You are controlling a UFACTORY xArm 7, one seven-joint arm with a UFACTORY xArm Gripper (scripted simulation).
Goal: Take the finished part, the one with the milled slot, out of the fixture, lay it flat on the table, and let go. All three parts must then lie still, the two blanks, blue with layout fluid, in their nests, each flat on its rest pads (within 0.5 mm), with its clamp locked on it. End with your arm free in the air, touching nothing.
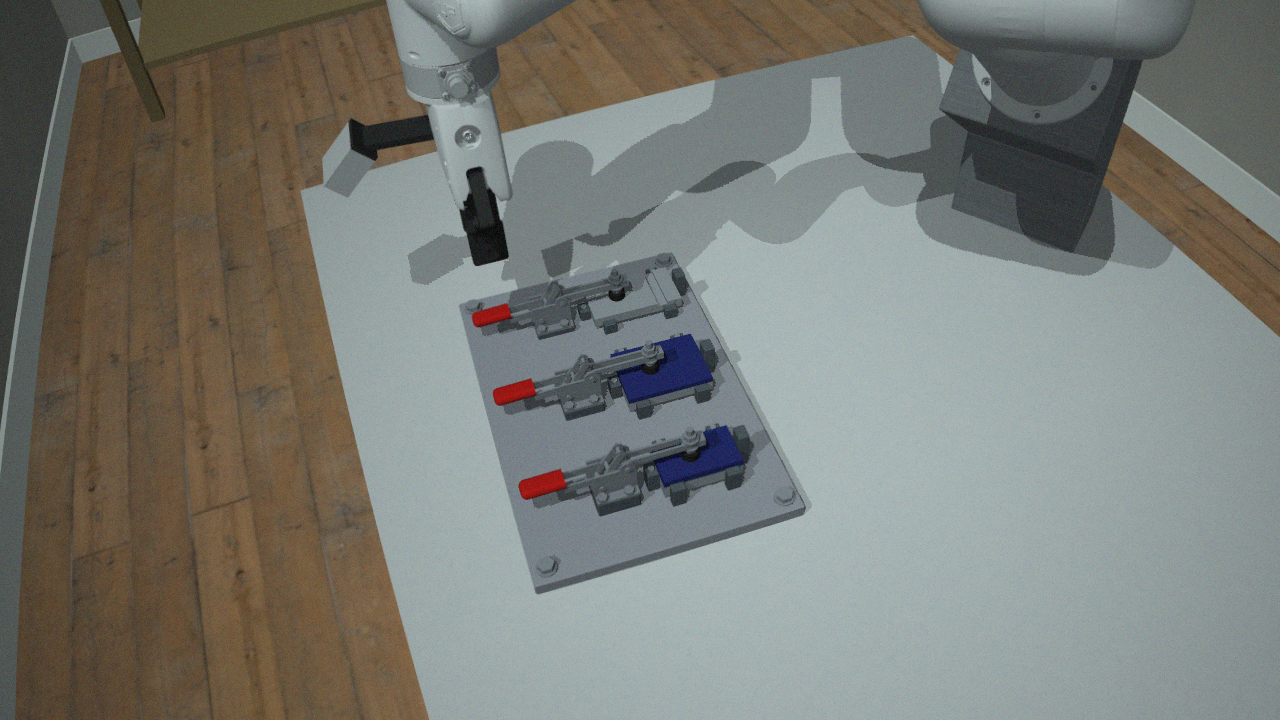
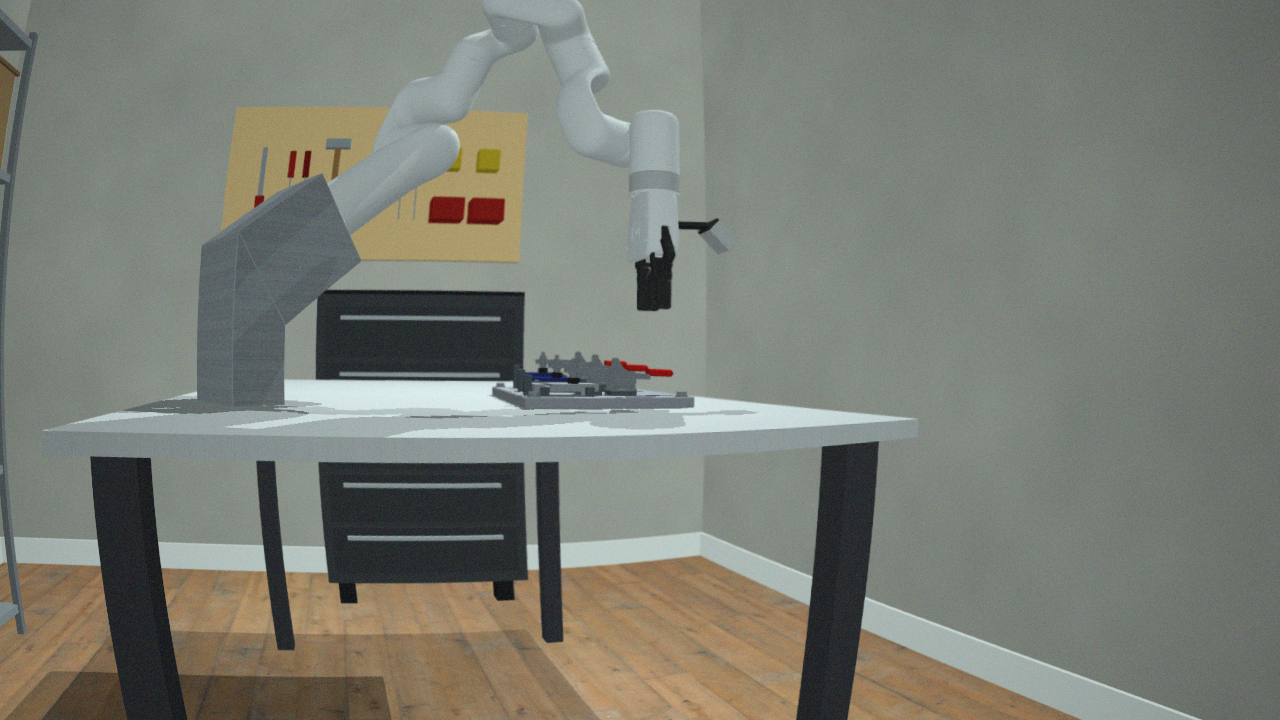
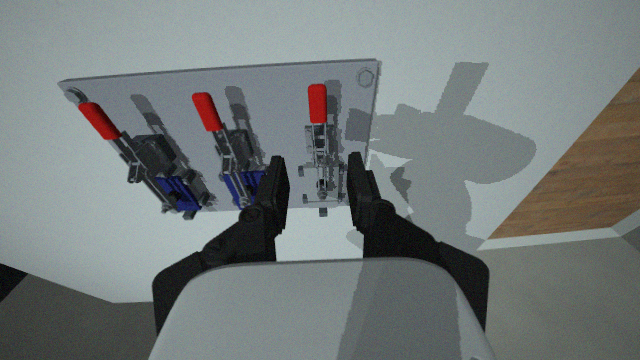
Labels:
my gripper: image 1 486,243; image 2; image 3
same spot on grey fixture plate: (image 2: 644,399) = (image 3: 369,126)
same spot on my gripper: (image 3: 384,231) = (image 2: 671,269)

